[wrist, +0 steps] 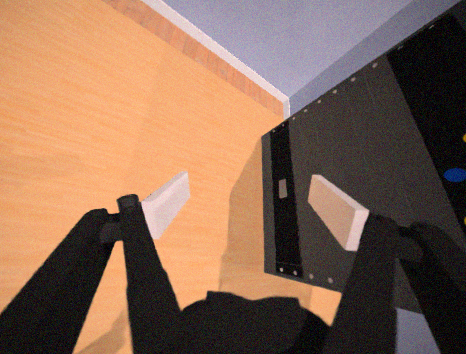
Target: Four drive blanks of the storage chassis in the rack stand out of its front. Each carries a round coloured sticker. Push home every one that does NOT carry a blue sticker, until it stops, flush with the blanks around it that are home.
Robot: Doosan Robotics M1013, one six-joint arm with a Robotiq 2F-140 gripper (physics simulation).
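Frame: origin at the arm's base, x ahead, y left, z up, level; millimetres.
Seen in the pictures: gripper, between the fingertips: (247, 186).
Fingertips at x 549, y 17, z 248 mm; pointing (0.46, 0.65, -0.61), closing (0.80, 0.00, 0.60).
Offsets run from my fingertips to a thing's middle. "*": to the spot under its first point. Level surfaces: height alone.
The rack (350, 130) shows at the right as dark grey panels with small bright screws along its edges. A black section {* 283 mm ahead, 224 mm left, 146 mm up} (430, 80) of its front runs down the right side; I cannot tell the single drive blanks in it. A blue round sticker {251 mm ahead, 43 mm left, 126 mm up} (455, 174) shows there near the right edge. A yellow sticker {* 250 mm ahead, 89 mm left, 146 mm up} (464, 138) above it and another yellow sticker {* 251 mm ahead, 16 mm right, 118 mm up} (465, 220) below it are cut off by the view's edge. A fourth sticker does not show. My gripper (247, 186) is wide open with nothing between its pale pads, left of the stickers.
A black strip (287, 230) with a small grey plate {* 300 mm ahead, 109 mm left, 198 mm down} (283, 188) runs down the rack's near-left end. Wood-patterned floor {303 mm down} (100, 125) fills the left. A white skirting (220, 47) and blue-grey walls (280, 35) meet in a corner above the rack.
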